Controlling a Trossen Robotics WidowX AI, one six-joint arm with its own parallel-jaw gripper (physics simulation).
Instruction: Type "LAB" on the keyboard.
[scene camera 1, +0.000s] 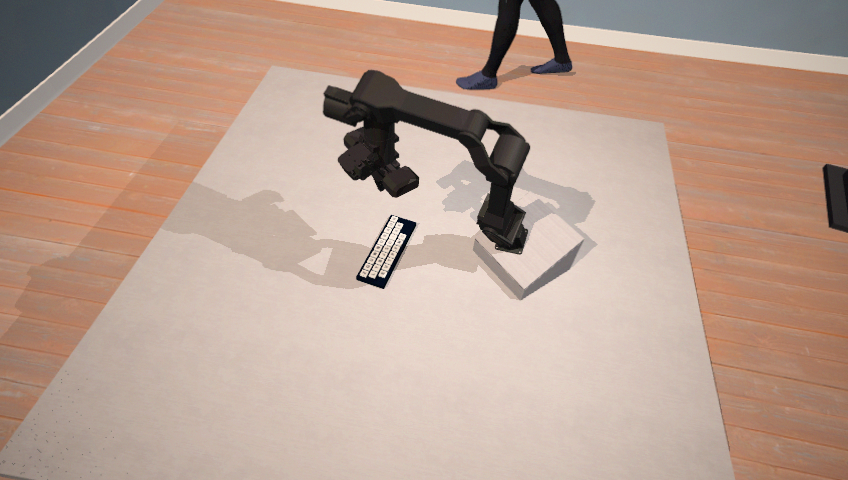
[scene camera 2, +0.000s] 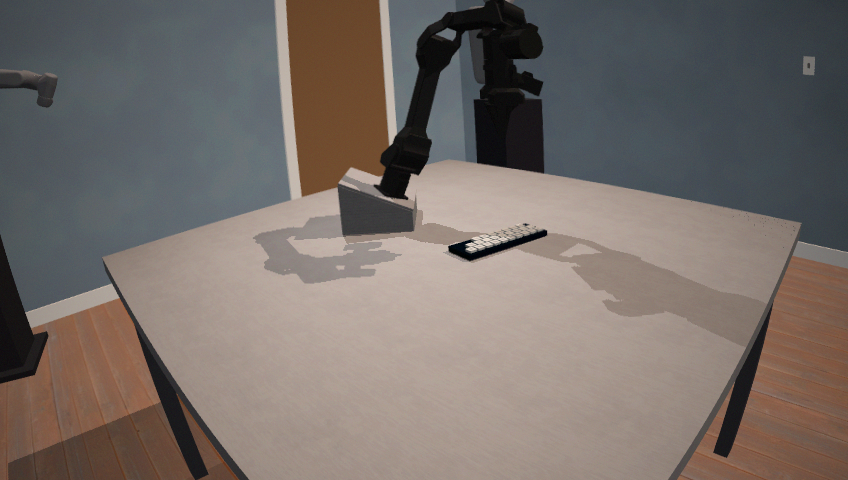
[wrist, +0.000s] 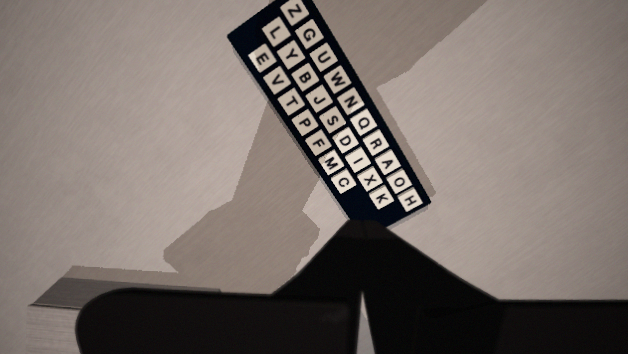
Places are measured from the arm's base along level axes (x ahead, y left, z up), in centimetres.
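Pixels of known places: gripper, fingertip midpoint: (scene camera 1: 381, 189) (scene camera 2: 502, 137) (wrist: 360, 234); arm's base at its link origin: (scene camera 1: 511, 239) (scene camera 2: 390, 192).
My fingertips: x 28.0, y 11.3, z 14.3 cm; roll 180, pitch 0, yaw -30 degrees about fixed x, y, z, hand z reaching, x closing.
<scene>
For each thing: its top centre in the pictures, then the offset to it from my fingertips. Level surfaces: height alone.
- small dark navy keyboard at its top centre: (wrist: 336, 125) (scene camera 2: 500, 235) (scene camera 1: 387, 247) dy -0.8, dx -0.8, dz -20.0 cm
- L key at its top centre: (wrist: 276, 31) dy +7.8, dx -1.3, dz -20.0 cm
- B key at its top centre: (wrist: 305, 77) dy +3.7, dx -1.1, dz -20.0 cm
- table at its surface level: dz -21.8 cm
A small dark navy keyboard (scene camera 1: 386, 249) (scene camera 2: 498, 240) (wrist: 361, 206) with cream keys lies flat on the table. In the wrist view it runs from the top centre down to the fingertips. The L key (wrist: 275, 32) is near its upper left end, the B key (wrist: 304, 77) is in the same middle row, and the A key (wrist: 387, 163) is in the right row near the lower end. My gripper (scene camera 1: 380, 185) (wrist: 360, 234) is shut and empty. It hangs above the table; in the wrist view its tips overlap the keyboard's lower edge, below C and K.
The arm's wedge-shaped grey base block (scene camera 1: 553, 243) (scene camera 2: 377, 211) (wrist: 50, 325) stands on the table (scene camera 1: 416, 386) (scene camera 2: 416, 356) beside the keyboard. A person's legs (scene camera 1: 505, 41) show behind the table. A dark pedestal (scene camera 2: 524, 136) stands beyond the far corner. Arm shadows cross the table.
</scene>
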